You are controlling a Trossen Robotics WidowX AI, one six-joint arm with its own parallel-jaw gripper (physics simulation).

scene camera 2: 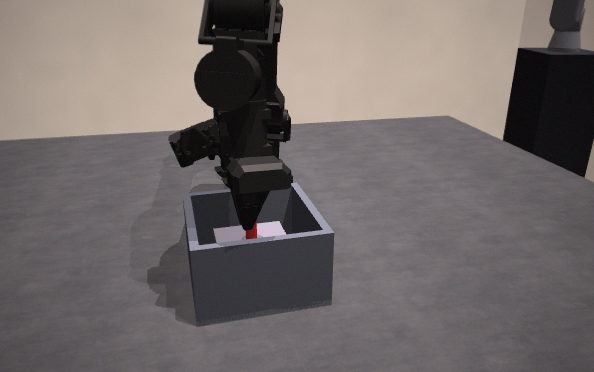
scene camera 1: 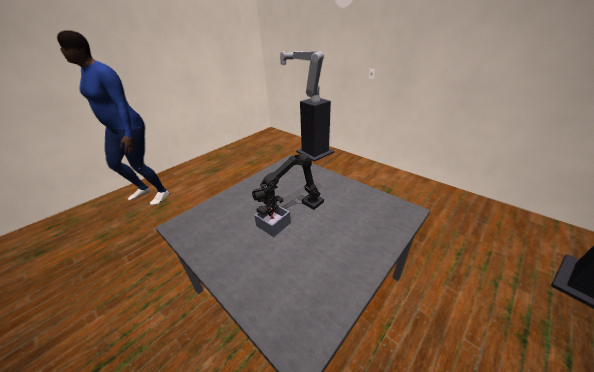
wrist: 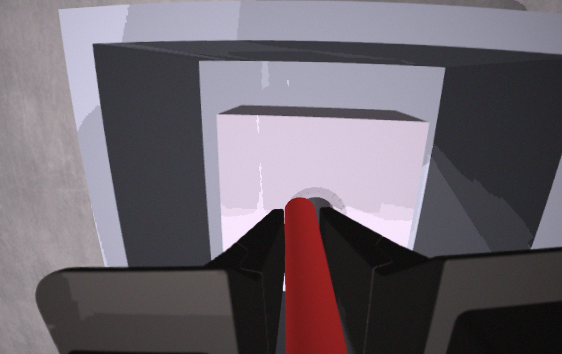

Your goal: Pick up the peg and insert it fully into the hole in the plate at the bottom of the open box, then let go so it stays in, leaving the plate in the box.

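Frame: origin at the arm's base, x ahead, y left, z up, level; metres.
Where they show: gripper, fingertip midpoint: (scene camera 2: 246, 227) (scene camera 1: 270, 215) (wrist: 301, 219); arm's base at its link origin: (scene camera 1: 312, 200).
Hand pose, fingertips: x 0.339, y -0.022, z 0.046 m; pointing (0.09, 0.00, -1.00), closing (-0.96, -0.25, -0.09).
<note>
Each offset is from my fingertips to the top centre of the thing. Level surfaces: height alone.
A red peg {dx -0.003, dy +0.006, dz +0.060 m} (scene camera 1: 271, 216) (scene camera 2: 251, 233) (wrist: 307, 270) is held between the fingers of my gripper (scene camera 2: 248, 226) (wrist: 301, 219), which is shut on it inside the open box. The grey open box {dx -0.008, dy +0.007, dz +0.018 m} (scene camera 1: 274, 228) (scene camera 2: 262, 280) (wrist: 150, 25) stands on the table. A pale pink plate {dx -0.008, dy +0.007, dz -0.019 m} (scene camera 2: 274, 229) (wrist: 320, 155) lies on its bottom. In the wrist view the peg's far end overlaps the left part of the round, ringed hole (wrist: 321, 203), and dark hole shows to its right. Whether the tip is inside the hole cannot be told; the front wall hides it in scene camera 2.
The box walls (scene camera 2: 311, 207) (wrist: 150, 155) rise around the fingers. The grey table {dz -0.080 m} (scene camera 1: 320, 270) (scene camera 2: 425, 280) carries the arm's base (scene camera 1: 313, 201). A grey arm on a black pedestal (scene camera 1: 315, 127) stands behind the table. A person in blue (scene camera 1: 107, 95) is beyond the left side.
</note>
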